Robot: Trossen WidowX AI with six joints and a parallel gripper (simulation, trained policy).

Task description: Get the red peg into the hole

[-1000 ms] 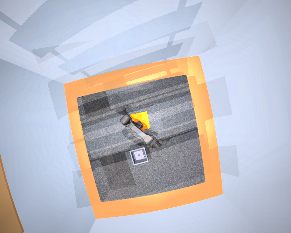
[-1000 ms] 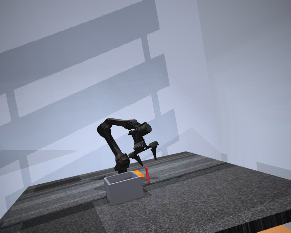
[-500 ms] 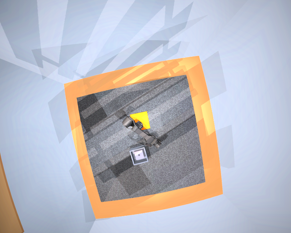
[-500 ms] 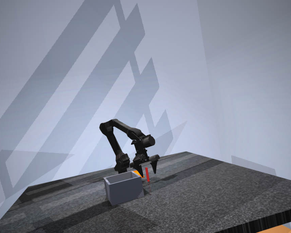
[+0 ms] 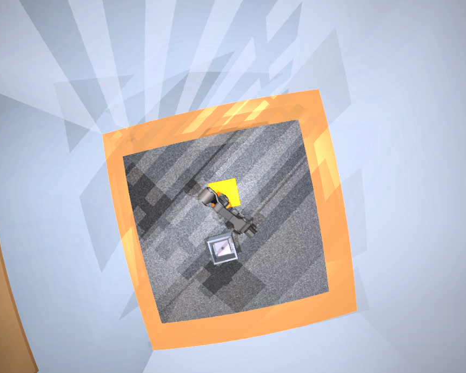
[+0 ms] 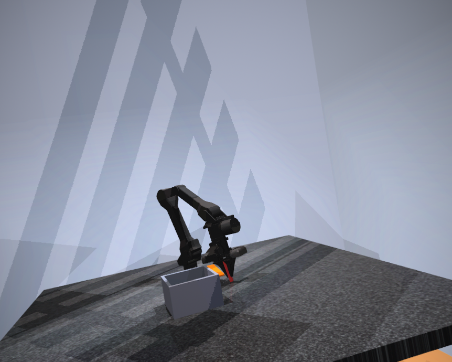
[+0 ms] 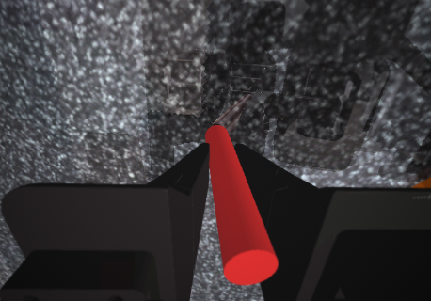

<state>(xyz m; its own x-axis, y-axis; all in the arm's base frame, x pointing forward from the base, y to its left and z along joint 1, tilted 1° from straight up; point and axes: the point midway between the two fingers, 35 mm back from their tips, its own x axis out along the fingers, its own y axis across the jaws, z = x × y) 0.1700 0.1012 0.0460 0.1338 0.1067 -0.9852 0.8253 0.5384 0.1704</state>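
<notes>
Now: gripper tip 190 mm to the left of the grey box, 130 mm short of it and 10 mm below it. From my gripper tip the other things lie so: red peg 20 mm above.
</notes>
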